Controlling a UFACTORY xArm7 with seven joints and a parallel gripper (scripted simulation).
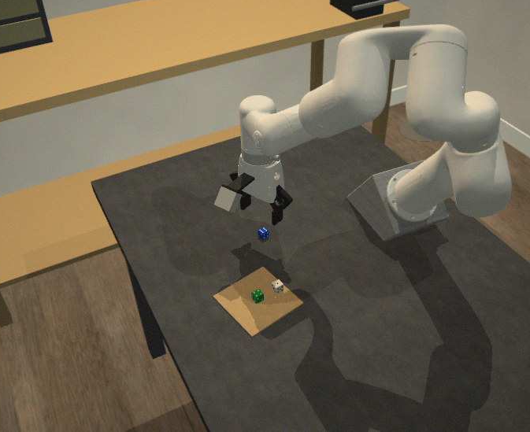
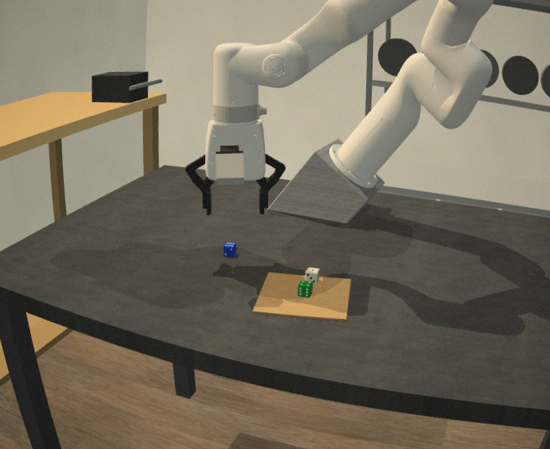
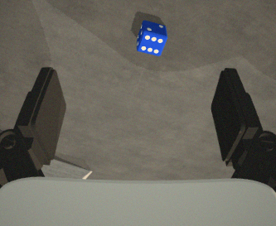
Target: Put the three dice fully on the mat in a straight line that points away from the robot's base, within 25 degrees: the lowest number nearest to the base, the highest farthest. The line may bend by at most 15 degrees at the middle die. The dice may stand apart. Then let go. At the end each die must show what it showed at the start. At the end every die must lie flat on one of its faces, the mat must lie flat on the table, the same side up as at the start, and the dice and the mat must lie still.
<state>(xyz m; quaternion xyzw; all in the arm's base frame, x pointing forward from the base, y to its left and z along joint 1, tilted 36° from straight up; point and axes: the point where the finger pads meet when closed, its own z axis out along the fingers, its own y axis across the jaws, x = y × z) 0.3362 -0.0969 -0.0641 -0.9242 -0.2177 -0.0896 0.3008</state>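
Right now my hand is 1 cm past the blue die, 2 cm to the left of it and 9 cm above it. Also, from my hand: green die: 9 cm ahead, 16 cm to the left, 8 cm below; then white die: 4 cm ahead, 16 cm to the left, 8 cm below; then tan square mat: 9 cm ahead, 16 cm to the left, 9 cm below.
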